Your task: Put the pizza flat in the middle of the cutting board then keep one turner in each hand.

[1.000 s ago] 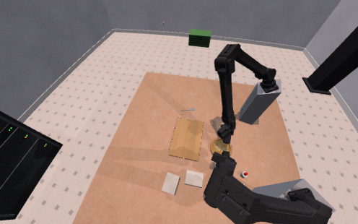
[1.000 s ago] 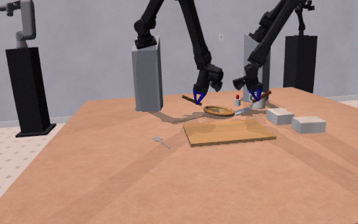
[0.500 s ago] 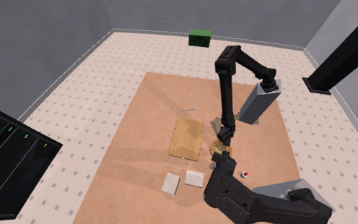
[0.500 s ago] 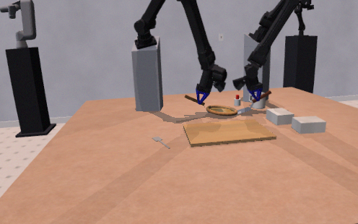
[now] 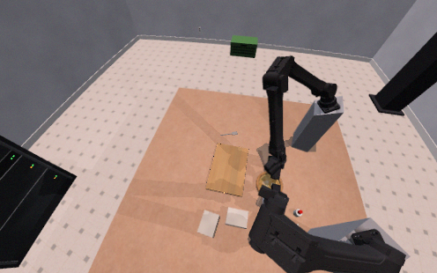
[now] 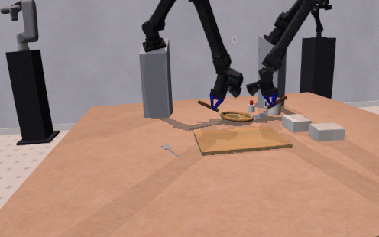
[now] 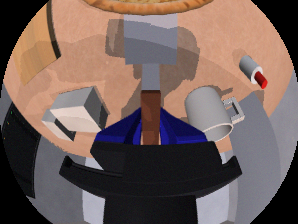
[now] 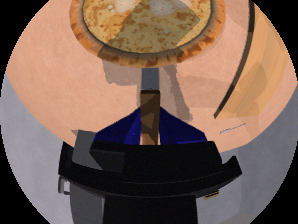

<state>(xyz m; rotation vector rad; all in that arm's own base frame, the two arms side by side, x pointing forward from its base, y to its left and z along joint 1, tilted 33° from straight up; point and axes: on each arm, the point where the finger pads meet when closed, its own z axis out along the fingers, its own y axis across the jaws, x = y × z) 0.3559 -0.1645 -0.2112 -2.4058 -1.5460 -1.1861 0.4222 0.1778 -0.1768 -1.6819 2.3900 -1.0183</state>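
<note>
The turner lies 30 mm to the right of my left hand and 20 mm below it. From my left hand the other things lie so: wooden cutting board 260 mm ahead, 270 mm to the right, 70 mm below; then pizza 20 mm behind, 190 mm to the right, 50 mm below; then red-capped bottle 190 mm behind, 40 mm to the right, 40 mm below.
</note>
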